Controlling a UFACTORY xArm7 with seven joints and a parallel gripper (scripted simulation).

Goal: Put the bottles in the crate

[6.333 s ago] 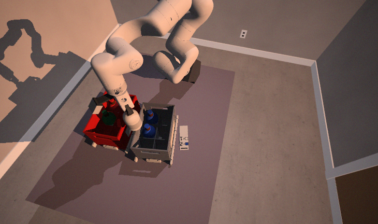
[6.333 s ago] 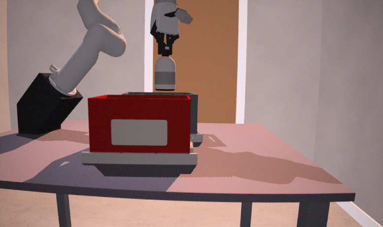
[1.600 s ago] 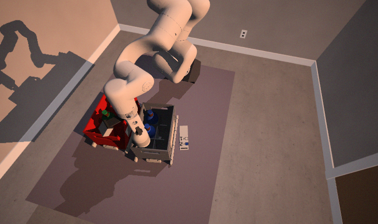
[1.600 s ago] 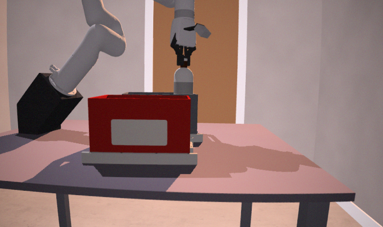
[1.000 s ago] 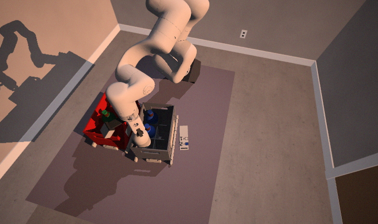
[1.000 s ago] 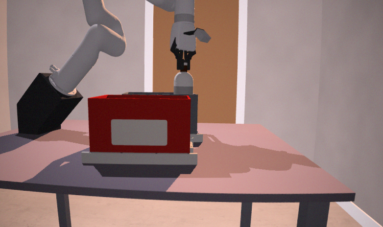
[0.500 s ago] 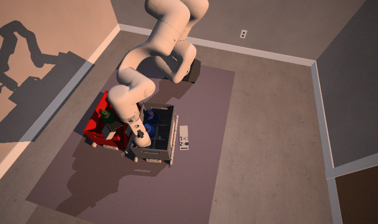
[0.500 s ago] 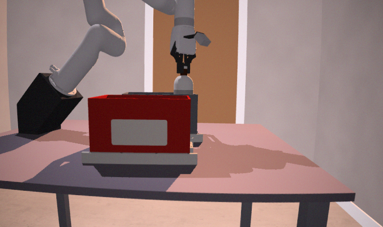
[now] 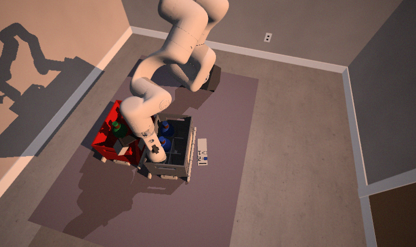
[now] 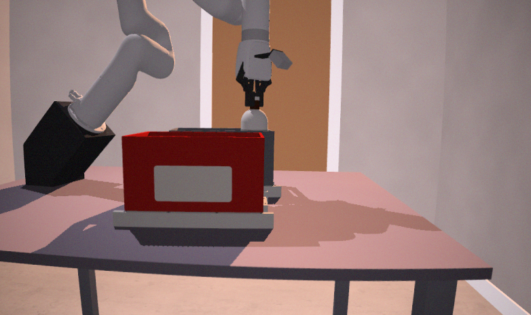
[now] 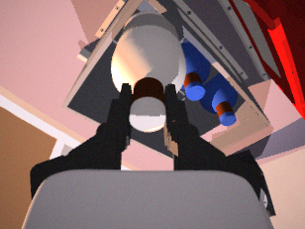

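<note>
The white bottle is 70 mm below my hand. Also, from my hand: red crate: 200 mm to the right, 180 mm below, 150 mm behind; green bottle: 250 mm to the right, 170 mm below, 150 mm behind; grey crate: 180 mm below, 90 mm behind, 40 mm to the left.
</note>
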